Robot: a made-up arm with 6 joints. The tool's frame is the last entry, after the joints.
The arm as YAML. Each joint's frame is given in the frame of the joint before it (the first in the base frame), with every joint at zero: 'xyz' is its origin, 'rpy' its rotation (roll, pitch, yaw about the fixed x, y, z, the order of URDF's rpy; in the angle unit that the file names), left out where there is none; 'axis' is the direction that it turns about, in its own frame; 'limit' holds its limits. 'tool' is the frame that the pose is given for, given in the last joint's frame.
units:
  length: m
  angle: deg
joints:
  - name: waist
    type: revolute
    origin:
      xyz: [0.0, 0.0, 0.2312]
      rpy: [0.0, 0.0, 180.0]
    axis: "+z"
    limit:
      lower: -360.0
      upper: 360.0
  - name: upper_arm
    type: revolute
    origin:
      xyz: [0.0, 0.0, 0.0]
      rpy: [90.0, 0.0, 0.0]
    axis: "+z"
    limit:
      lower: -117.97
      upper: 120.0
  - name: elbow
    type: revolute
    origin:
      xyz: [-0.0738, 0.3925, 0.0]
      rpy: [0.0, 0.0, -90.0]
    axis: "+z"
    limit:
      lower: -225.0
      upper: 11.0
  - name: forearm
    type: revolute
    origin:
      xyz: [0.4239, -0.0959, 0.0]
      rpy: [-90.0, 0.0, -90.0]
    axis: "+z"
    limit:
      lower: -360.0
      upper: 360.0
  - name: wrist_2
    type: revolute
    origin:
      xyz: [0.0, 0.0, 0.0]
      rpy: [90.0, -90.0, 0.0]
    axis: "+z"
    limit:
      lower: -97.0
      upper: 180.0
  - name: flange
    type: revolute
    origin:
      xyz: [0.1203, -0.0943, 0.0]
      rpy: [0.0, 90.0, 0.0]
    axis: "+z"
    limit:
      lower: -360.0
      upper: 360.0
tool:
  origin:
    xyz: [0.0, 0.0, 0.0]
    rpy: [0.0, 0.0, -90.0]
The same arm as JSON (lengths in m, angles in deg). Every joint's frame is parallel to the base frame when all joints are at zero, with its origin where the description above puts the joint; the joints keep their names.
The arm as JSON. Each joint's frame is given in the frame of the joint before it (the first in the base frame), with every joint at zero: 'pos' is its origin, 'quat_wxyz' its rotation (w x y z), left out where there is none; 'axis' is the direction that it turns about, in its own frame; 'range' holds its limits. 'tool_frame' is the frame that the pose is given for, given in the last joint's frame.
{"length_unit": "m", "angle_unit": "deg", "joints": [{"joint": "waist", "pos": [0.0, 0.0, 0.2312], "axis": [0.0, 0.0, 1.0], "range": [-360.0, 360.0]}, {"joint": "upper_arm", "pos": [0.0, 0.0, 0.0], "axis": [0.0, 1.0, 0.0], "range": [-117.97, 120.0]}, {"joint": "elbow", "pos": [0.0738, 0.0, 0.3925], "axis": [0.0, 1.0, 0.0], "range": [-225.0, 11.0]}, {"joint": "forearm", "pos": [0.0959, 0.0, -0.4239], "axis": [0.0, 0.0, -1.0], "range": [-360.0, 360.0]}, {"joint": "wrist_2", "pos": [0.0, 0.0, 0.0], "axis": [0.0, 1.0, 0.0], "range": [-97.0, 180.0]}, {"joint": "flange", "pos": [0.0943, 0.0, -0.1203], "axis": [0.0, 0.0, -1.0], "range": [-360.0, 360.0]}], "tool_frame": {"pos": [0.0, 0.0, 0.0], "quat_wxyz": [0.0, 1.0, 0.0, 0.0]}}
